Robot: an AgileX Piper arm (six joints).
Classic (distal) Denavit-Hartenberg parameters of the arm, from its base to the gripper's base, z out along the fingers. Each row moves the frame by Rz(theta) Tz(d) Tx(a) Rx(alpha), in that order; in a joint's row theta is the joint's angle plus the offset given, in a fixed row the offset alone. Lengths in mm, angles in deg.
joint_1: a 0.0, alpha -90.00, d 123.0, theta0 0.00
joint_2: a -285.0, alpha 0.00, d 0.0, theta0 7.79
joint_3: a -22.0, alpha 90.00, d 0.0, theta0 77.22
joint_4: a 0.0, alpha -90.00, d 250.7, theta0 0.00
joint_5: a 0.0, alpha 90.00, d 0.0, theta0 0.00
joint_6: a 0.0, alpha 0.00, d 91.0, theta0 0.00
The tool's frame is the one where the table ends.
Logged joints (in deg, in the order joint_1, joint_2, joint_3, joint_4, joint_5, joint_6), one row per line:
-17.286 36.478 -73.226 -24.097 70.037 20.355
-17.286 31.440 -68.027 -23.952 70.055 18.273
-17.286 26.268 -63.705 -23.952 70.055 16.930
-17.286 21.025 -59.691 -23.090 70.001 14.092
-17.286 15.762 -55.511 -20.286 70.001 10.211
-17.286 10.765 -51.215 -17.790 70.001 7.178
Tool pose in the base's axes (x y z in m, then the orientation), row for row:
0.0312 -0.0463 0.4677 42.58 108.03 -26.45
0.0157 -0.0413 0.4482 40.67 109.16 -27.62
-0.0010 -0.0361 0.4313 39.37 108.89 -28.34
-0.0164 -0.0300 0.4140 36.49 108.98 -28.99
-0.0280 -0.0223 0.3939 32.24 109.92 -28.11
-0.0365 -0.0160 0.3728 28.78 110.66 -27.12
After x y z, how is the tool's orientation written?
As a rotation vector, in degrees.
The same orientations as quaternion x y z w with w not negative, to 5 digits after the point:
0.30821 0.78196 -0.19146 0.50684
0.29378 0.78852 -0.19951 0.50212
0.28487 0.78790 -0.20506 0.50598
0.26462 0.79030 -0.21023 0.51109
0.23423 0.79860 -0.20423 0.51542
0.20939 0.80511 -0.19731 0.51867

